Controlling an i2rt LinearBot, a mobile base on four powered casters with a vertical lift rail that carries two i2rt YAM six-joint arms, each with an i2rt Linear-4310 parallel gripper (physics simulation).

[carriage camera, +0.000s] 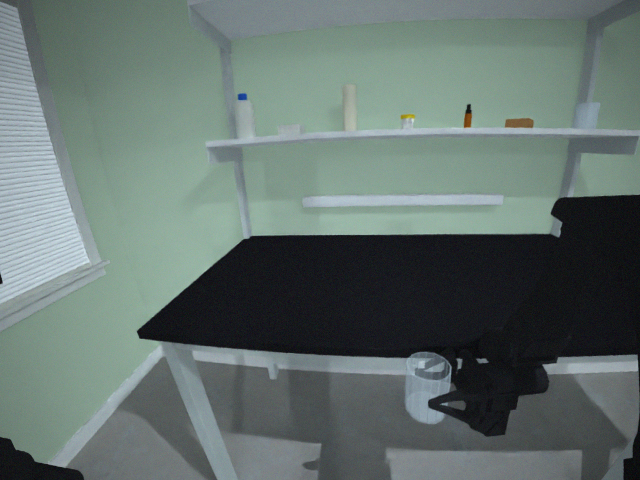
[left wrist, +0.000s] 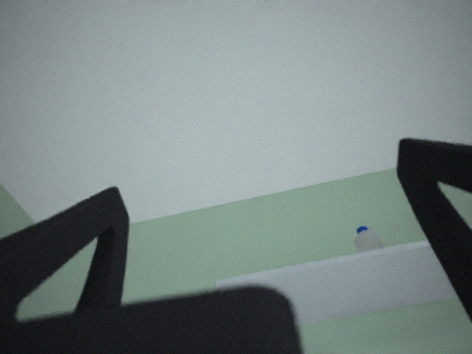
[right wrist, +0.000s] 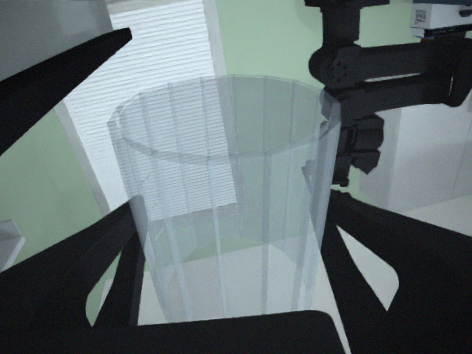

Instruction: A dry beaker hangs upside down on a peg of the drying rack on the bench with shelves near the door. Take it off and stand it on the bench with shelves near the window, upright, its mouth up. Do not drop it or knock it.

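Places are measured from the left arm's base along level axes (x ahead, y left, z up), in millimetres.
Pixels of known places: left gripper, fingertip midpoint: [left wrist: 257,179]; right gripper, fingertip midpoint: [carriage camera: 421,386] [right wrist: 229,202].
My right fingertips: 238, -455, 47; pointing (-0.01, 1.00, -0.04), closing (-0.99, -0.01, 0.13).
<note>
Ahead of a thing's pixels: the offset from my right fingertips to its top centre, as dx, dy, dz. "*": to the spot under its first point. Level surfaces: height alone.
The clear beaker @(+0, -10, +47) [carriage camera: 427,387] [right wrist: 225,190] is between the fingers of my right gripper [carriage camera: 440,379] [right wrist: 229,202], which is shut on its side wall. In the carriage view it is roughly vertical, in front of the bench's front edge and off the bench. Its open rim looks to be at the top, with a paler disc at its lower end, though the clear wall makes this hard to read. My left gripper [left wrist: 257,179] is open and empty, pointing up past the shelf. The bench with shelves near the window @(* +367, +158, -22) [carriage camera: 330,289] has a black top. The drying rack does not show.
The lower shelf @(dz +417) [carriage camera: 377,135] holds bottles, a jar and small boxes. A white strip [carriage camera: 403,200] runs along the wall above the bench top. A window [carriage camera: 38,155] is at the left. A white bench leg @(* +185, +582, -315) [carriage camera: 193,403] stands at the front left. The right arm covers the bench's right side.
</note>
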